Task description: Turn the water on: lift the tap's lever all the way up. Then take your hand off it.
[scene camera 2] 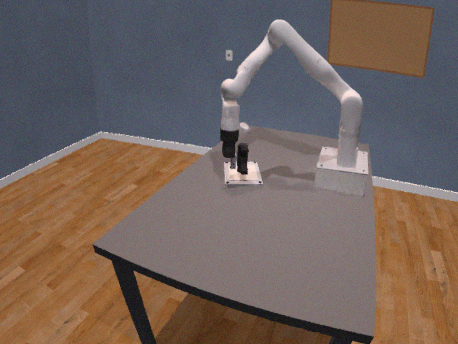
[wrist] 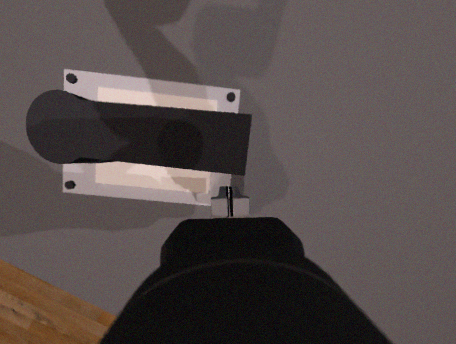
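Pixels of known places: gripper, between the fingertips: (scene camera 2: 233, 168) (wrist: 228, 196); arm's base, origin of its link: (scene camera 2: 346, 163).
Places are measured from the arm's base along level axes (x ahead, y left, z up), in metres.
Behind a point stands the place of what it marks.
Note:
The black tap (scene camera 2: 243, 158) @[x 0.461, y 0.123, z -0.016 m] (wrist: 135, 132) @[x 0.454, y 0.139, z 0.051 m] stands upright on a white plate with a cream inner panel (scene camera 2: 252, 181) @[x 0.398, y 0.163, z -0.102 m] (wrist: 150, 82) @[x 0.409, y 0.051, z -0.104 m]. In the wrist view it shows from above as a dark bar, with a rounded end at the left and a square end at the right. Its lever and body are both black, and I cannot tell the lever's angle. My gripper (scene camera 2: 233, 164) @[x 0.472, y 0.216, z -0.029 m] (wrist: 228, 196) @[x 0.472, y 0.216, z -0.029 m] is shut and empty and points down. Its fingertips are beside the tap, below the bar's square end in the wrist view, with a small gap showing between them. Contact lower down cannot be told.
The grey table (scene camera 2: 240, 225) @[x 0.322, y 0.479, z -0.112 m] (wrist: 360, 150) @[x 0.318, y 0.363, z -0.112 m] carries the plate and, at the right in the scene view, the arm's white base (scene camera 2: 341, 180) @[x 0.007, y 0.076, z -0.053 m]. The table's edge and the wooden floor (scene camera 2: 90, 200) (wrist: 45, 310) show near the plate's side. Arm shadows fall across the plate.

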